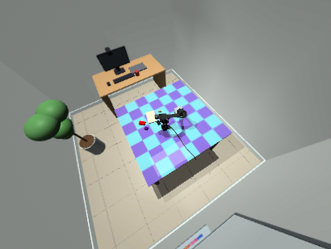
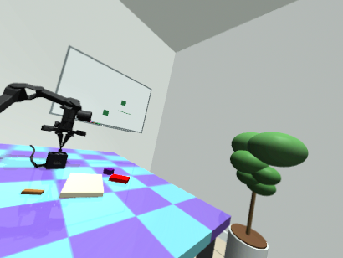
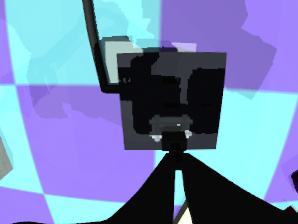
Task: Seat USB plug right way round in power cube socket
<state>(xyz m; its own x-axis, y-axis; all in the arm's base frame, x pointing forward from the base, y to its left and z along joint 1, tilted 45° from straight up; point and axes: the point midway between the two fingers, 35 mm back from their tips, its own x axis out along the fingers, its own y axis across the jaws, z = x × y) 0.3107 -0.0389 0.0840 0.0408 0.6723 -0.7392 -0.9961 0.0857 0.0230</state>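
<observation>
Now: the USB plug 2 cm below my gripper tip. Also, from my gripper tip: small purple block 22 cm ahead, 14 cm to the right, 10 cm below; then white flat block 27 cm to the right, 11 cm below, 5 cm ahead; then thin orange piece 27 cm to the right, 11 cm below, 11 cm behind.
</observation>
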